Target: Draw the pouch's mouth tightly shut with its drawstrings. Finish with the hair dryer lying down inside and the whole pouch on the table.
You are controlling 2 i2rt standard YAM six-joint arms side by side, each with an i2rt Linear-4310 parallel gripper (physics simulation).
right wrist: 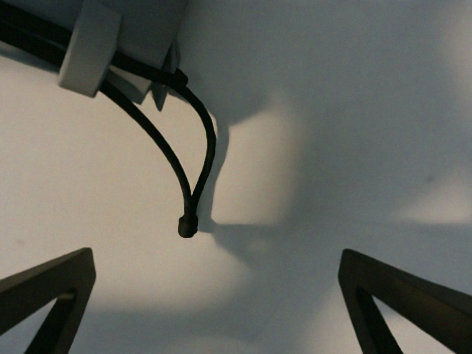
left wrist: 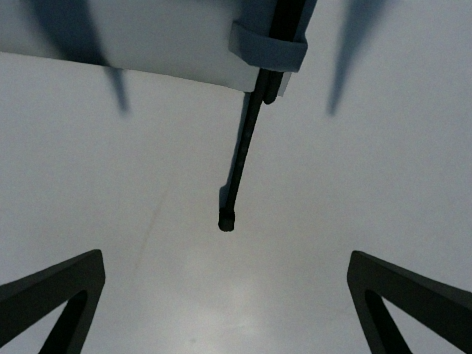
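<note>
The grey-blue pouch [left wrist: 270,52] [right wrist: 90,52] shows in part at the top of both wrist views. In the left wrist view a black drawstring [left wrist: 242,150] comes out of its channel and ends in a knob [left wrist: 226,220]. In the right wrist view another black drawstring [right wrist: 211,137] forms a narrow loop that ends in a knob [right wrist: 188,226]. My left gripper [left wrist: 228,264] is open, with the knob above and between its fingertips in view. My right gripper [right wrist: 220,261] is open, its knob likewise apart from both fingers. The hair dryer does not show in either view.
The pale table top [left wrist: 165,210] [right wrist: 125,200] lies under both drawstrings. Dark shadows fall across it. A grey part of the pouch's side spans the upper left of the left wrist view.
</note>
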